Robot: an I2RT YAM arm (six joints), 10 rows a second.
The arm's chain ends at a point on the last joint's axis. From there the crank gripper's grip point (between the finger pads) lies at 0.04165 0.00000 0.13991 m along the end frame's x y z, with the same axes.
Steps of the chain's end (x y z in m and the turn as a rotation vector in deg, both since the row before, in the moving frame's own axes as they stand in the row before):
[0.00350 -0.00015 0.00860 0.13 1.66 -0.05]
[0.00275 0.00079 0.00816 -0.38 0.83 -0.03]
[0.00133 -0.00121 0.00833 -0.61 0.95 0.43]
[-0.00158 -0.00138 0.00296 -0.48 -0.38 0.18]
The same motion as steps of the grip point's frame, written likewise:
[0.00754 -0.00050 0.00733 0.13 1.66 -0.05]
[0.00477 0.00169 0.00754 -0.38 0.83 -0.03]
[0.00364 0.00060 0.00761 -0.61 0.95 0.43]
[-0.00251 -0.00008 0.00323 -0.48 -0.38 0.18]

